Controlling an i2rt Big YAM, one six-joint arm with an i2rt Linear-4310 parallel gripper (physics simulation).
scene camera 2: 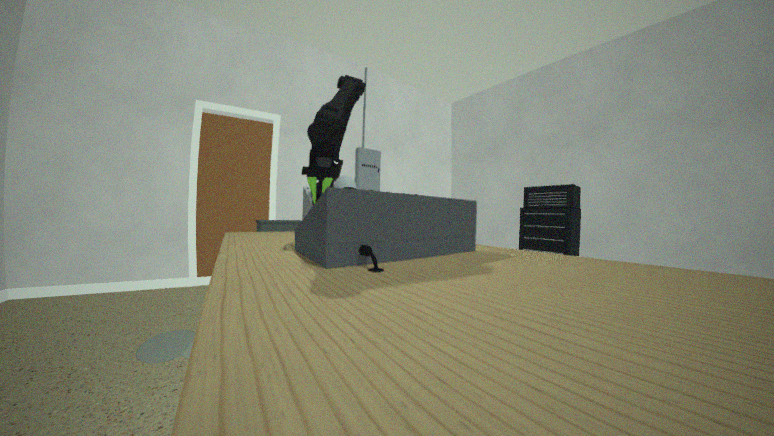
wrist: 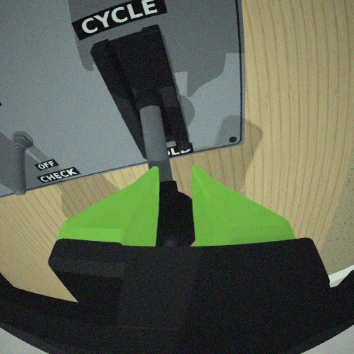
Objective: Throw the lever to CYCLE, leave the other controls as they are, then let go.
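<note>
The lever, a grey shaft [wrist: 154, 125] with a black knob [wrist: 175, 217], leans out of its black slotted housing [wrist: 132, 55] toward the camera and the partly hidden "…OLD" label [wrist: 181, 150]. The CYCLE label [wrist: 120, 20] is at the housing's other end. My gripper [wrist: 175, 175] [scene camera 2: 317, 197] is shut to a narrow gap. The knob shows through this gap, and the green fingers cover its sides. No grip on it can be made out. In the scene view the gripper is at the sloped front of the grey console [scene camera 2: 400, 227], which hides the lever.
A toggle switch [wrist: 19, 165] stands left of the lever, beside the OFF label [wrist: 46, 164] and CHECK label [wrist: 58, 174]. A small black stalked object [scene camera 2: 368, 254] is beside the console on the wooden table [scene camera 2: 433, 368]. A black tool chest [scene camera 2: 549, 219] stands farther back.
</note>
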